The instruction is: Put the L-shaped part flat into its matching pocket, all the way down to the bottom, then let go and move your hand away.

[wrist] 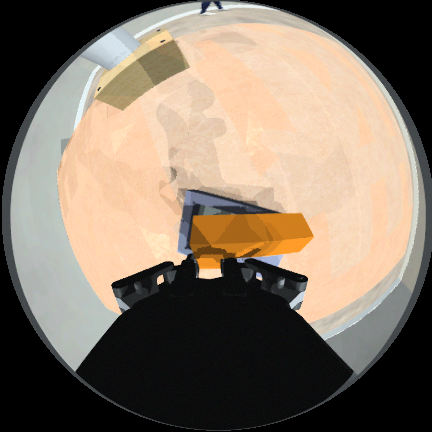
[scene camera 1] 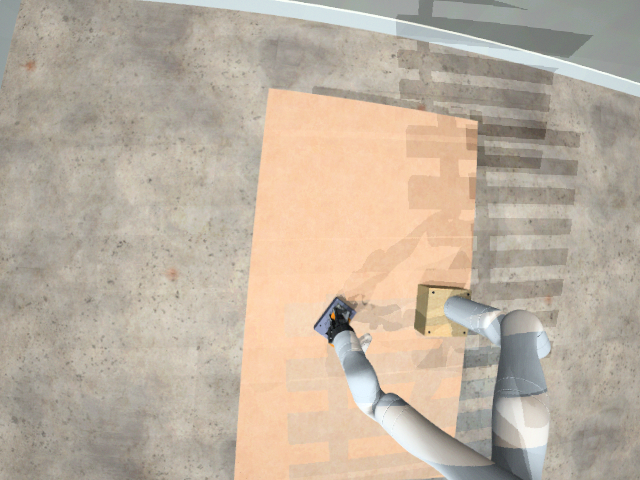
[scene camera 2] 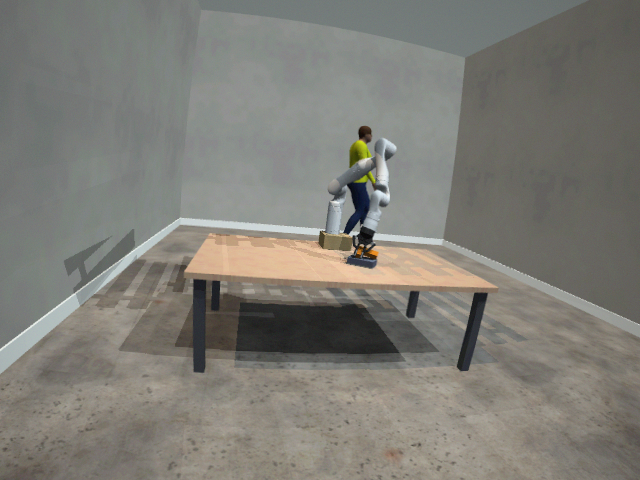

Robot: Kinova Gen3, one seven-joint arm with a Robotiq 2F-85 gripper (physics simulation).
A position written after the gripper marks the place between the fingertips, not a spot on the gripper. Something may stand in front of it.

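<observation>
An orange L-shaped part [wrist: 212, 237] still rests on a grey-blue pocket block [wrist: 196, 202], and the gripper [wrist: 209, 255] holds the orange L-shaped part in its grip.
</observation>
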